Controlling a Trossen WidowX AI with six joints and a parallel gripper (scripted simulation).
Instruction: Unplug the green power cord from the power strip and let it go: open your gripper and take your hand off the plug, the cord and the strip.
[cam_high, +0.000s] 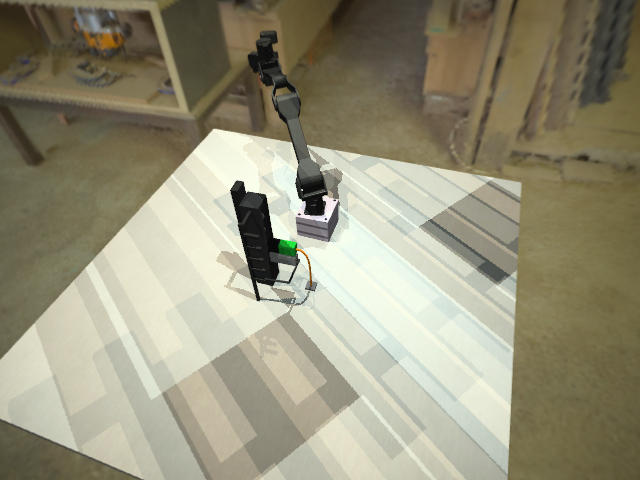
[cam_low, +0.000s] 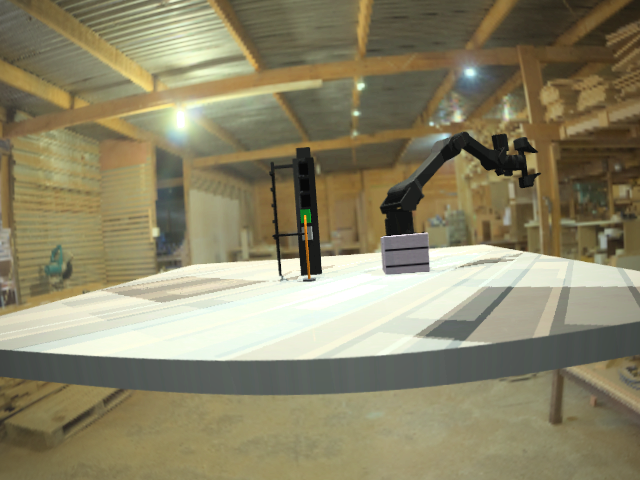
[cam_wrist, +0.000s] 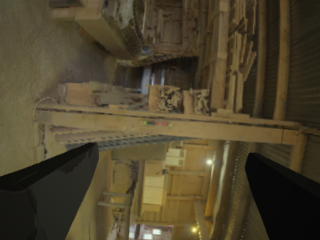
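Now: the green plug 93 cm ahead of my gripper tip, 21 cm to the left of it and 15 cm below it.
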